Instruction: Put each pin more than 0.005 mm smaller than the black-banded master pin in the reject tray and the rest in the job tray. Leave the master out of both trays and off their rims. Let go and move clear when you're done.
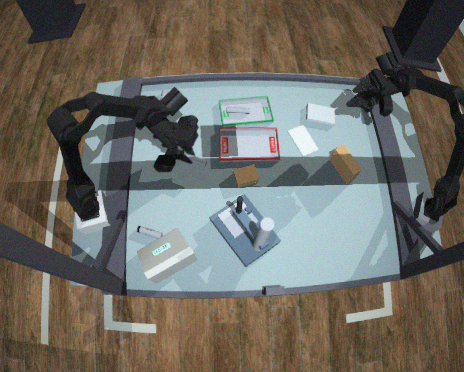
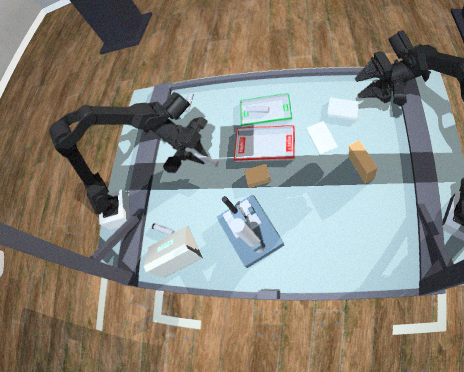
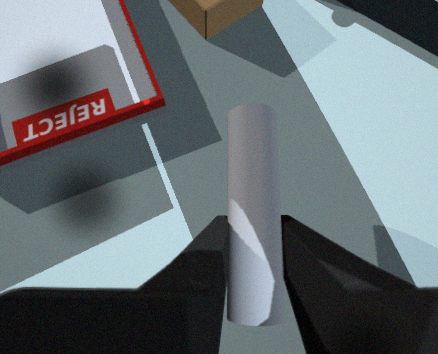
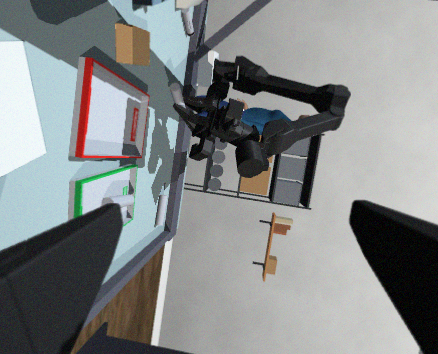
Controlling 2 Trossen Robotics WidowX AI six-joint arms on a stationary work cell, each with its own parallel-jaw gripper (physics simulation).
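Places are measured from the left arm's base along level axes (x ahead, y left, z up), in centimetres.
Pixels of known places: left gripper, fingertip midpoint: [image 1: 192, 160] [image 2: 205, 160] [image 3: 251, 225] [image 4: 175, 100]; right gripper, fingertip midpoint: [image 1: 349, 98] [image 2: 356, 88] [image 4: 236, 212]; left arm's base, origin of the base link: [image 1: 88, 209] [image 2: 110, 207] [image 4: 215, 70]; right arm's base, origin of the base link: [image 1: 432, 210].
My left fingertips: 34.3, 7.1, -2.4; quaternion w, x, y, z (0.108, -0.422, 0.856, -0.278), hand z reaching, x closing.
Observation:
Ahead of a thing's pixels: the offset from my left fingertips to its top centre, as dx, dy, dz.
My left gripper [image 1: 192, 158] [image 2: 201, 156] [image 3: 251, 225] is shut on a plain grey pin @(+0.5, -0.3, +1.8) [image 1: 199, 161] [image 2: 209, 159] [image 3: 252, 160] [image 4: 176, 94], held above the table left of the red reject tray @(+18.4, +2.0, -2.4) [image 1: 250, 160] [image 2: 265, 159] [image 3: 125, 114] [image 4: 85, 110]. One pin @(+18.9, +15.1, -1.8) [image 1: 238, 110] [image 2: 257, 109] [image 4: 120, 199] lies in the green-rimmed job tray @(+21.4, +14.4, -2.6) [image 1: 247, 123] [image 2: 265, 122] [image 4: 77, 200]. Another pin @(-4.2, +27.8, -2.1) [image 2: 191, 98] [image 4: 161, 210] lies near the back left corner, partly hidden by the left arm. The black-banded master @(-17.9, -17.0, -2.1) [image 1: 150, 232] [image 2: 162, 229] lies at the front left. My right gripper [image 1: 354, 98] [image 2: 358, 87] is open and empty at the back right.
A beige display box [image 1: 167, 260] [image 2: 172, 255] stands beside the master. A blue-based gauge stand [image 1: 249, 258] [image 2: 272, 242] is at front centre. Brown blocks @(+13.9, -8.3, -1.6) [image 1: 246, 176] @(+44.8, -14.3, +3.5) [image 1: 345, 165], a white block @(+46.2, +6.7, -2.4) [image 1: 320, 114] and a white card @(+36.0, -0.9, -3.9) [image 1: 303, 140] lie around the trays.

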